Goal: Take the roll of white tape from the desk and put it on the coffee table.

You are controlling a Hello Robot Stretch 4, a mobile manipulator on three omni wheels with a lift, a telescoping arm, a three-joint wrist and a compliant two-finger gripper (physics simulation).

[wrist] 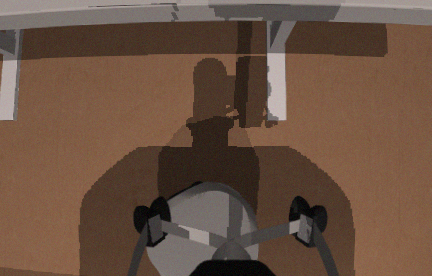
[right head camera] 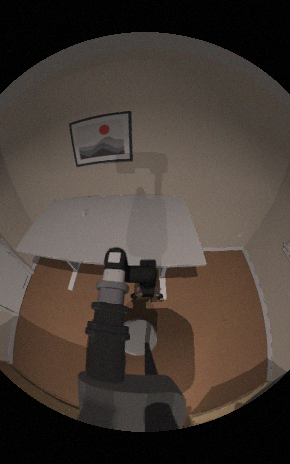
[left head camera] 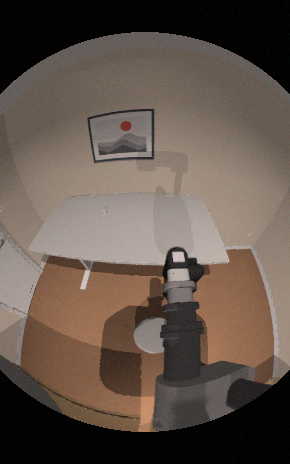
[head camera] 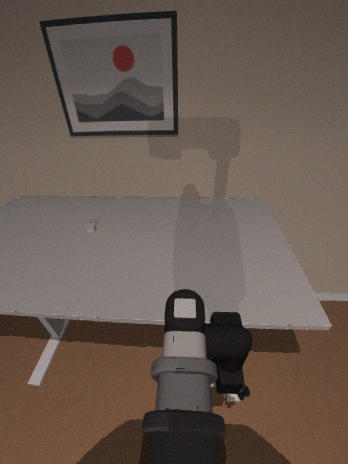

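Seen in the pictures: gripper, fingertip midpoint: (wrist: 229,212) (head camera: 215,393); robot's base, link origin: (wrist: 206,229) (right head camera: 136,335) (left head camera: 153,334).
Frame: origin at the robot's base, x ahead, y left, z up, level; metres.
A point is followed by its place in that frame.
The small white roll of tape (head camera: 90,228) @(x 0.859, y 0.436, z 0.947 m) (left head camera: 104,211) @(x 0.863, y 0.432, z 0.943 m) (right head camera: 84,213) @(x 0.871, y 0.430, z 0.941 m) sits on the left part of the desk (head camera: 135,260) @(x 0.683, y 0.195, z 0.924 m) (left head camera: 130,220) @(x 0.775, y 0.210, z 0.923 m) (right head camera: 105,225) @(x 0.740, y 0.210, z 0.923 m) (wrist: 100,16) @(x 0.432, y 0.008, z 0.912 m), towards the wall. My gripper (wrist: 229,212) @(x 0.272, y -0.087, z 0.841 m) (right head camera: 147,297) @(x 0.272, y -0.087, z 0.841 m) is open, with its two fingertips wide apart and no object between them. It points down over the floor in front of the desk's near edge, to the right of the tape. In the head camera view the wrist hides most of the gripper. The coffee table does not show in these views.
A framed picture (head camera: 172,75) @(x 1.196, y 0.060, z 1.509 m) (left head camera: 153,135) @(x 1.195, y 0.042, z 1.476 m) (right head camera: 131,137) @(x 1.218, y 0.038, z 1.473 m) hangs on the wall behind the desk. White desk legs (head camera: 45,360) (wrist: 276,90) reach the brown floor. My round base (left head camera: 147,336) @(x -0.015, y 0.063, z 0.187 m) (right head camera: 140,337) @(x -0.003, y -0.043, z 0.187 m) stands in front of the desk. A white door (left head camera: 12,275) @(x 0.235, y 1.869, z 0.484 m) is at the left.
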